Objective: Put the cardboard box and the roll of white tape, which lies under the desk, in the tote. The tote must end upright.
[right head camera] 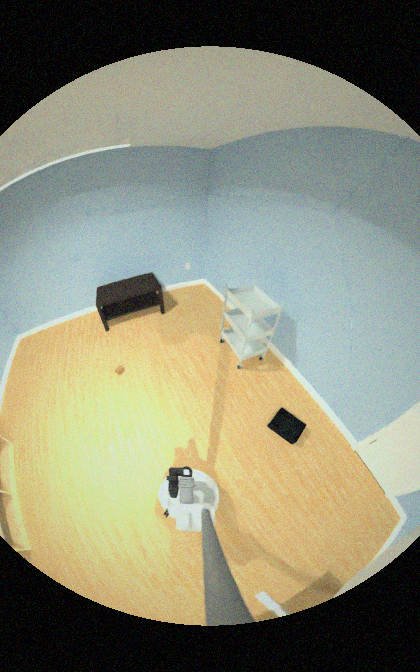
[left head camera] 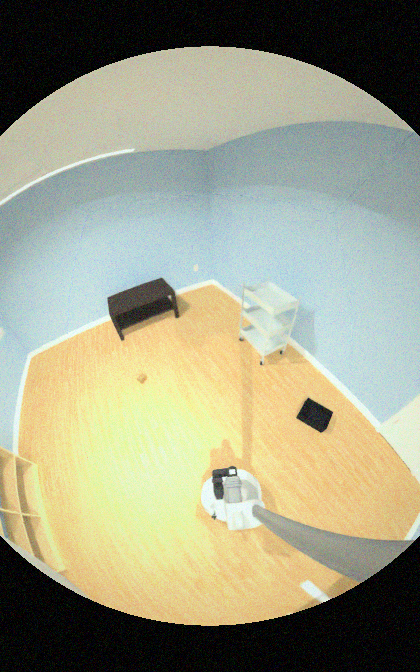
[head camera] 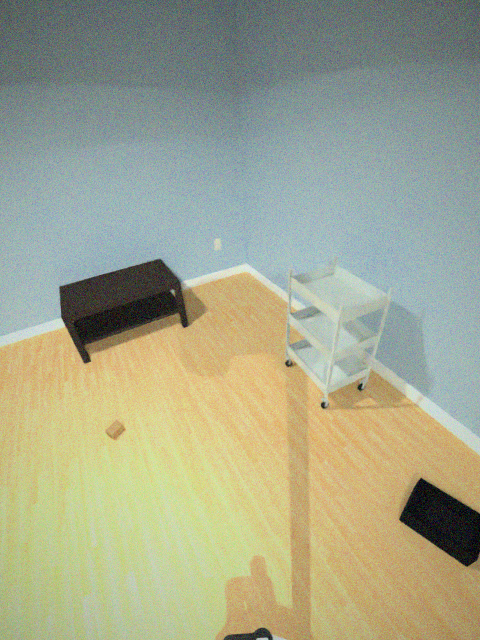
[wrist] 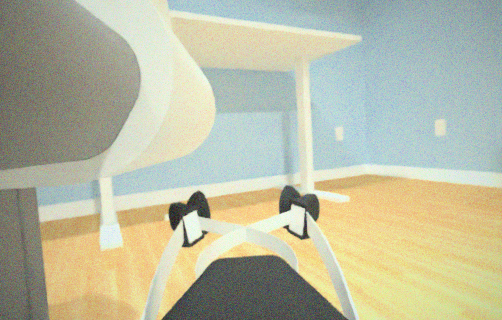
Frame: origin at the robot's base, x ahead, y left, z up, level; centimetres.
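Seen in the pictures: gripper, fingertip midpoint: (left head camera: 221,518) (wrist: 244,205).
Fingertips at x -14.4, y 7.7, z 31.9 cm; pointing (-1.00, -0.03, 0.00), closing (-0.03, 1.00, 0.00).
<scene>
A point is followed by its place in that frame.
The small brown cardboard box (head camera: 115,429) {x 114.0, y 79.8, z 2.2 cm} (left head camera: 142,378) {x 113.2, y 79.3, z 1.2 cm} (right head camera: 119,370) lies on the floor in front of the dark bench. The black tote (head camera: 441,522) {x 53.9, y -86.3, z -2.6 cm} (left head camera: 315,415) {x 54.0, y -88.4, z -2.5 cm} (right head camera: 287,426) stands on the floor at the right; its inside cannot be made out. In the wrist view my gripper (wrist: 244,205) {x -14.4, y 7.7, z 31.9 cm} is open, its fingertips apart with nothing between them, far from box and tote. The white desk (wrist: 260,45) {x -161.3, y 17.1, z 89.6 cm} stands beyond it. A small white thing (wrist: 166,217) {x -143.2, y -38.4, z -1.3 cm}, possibly the tape roll, shows on the floor under the desk, partly hidden behind the left fingertip.
A dark bench (head camera: 111,286) {x 220.4, y 103.3, z 42.2 cm} (left head camera: 137,295) {x 217.1, y 97.4, z 42.1 cm} (right head camera: 127,287) stands by the back wall. A white wheeled cart (head camera: 334,341) {x 122.9, y -46.8, z 53.1 cm} (left head camera: 262,347) {x 136.6, y -51.1, z 10.4 cm} (right head camera: 244,345) stands by the right wall, beyond the tote. A wooden shelf unit (left head camera: 42,515) {x -59.9, y 176.9, z 1.7 cm} (right head camera: 17,515) is at the left edge of both side head views.
</scene>
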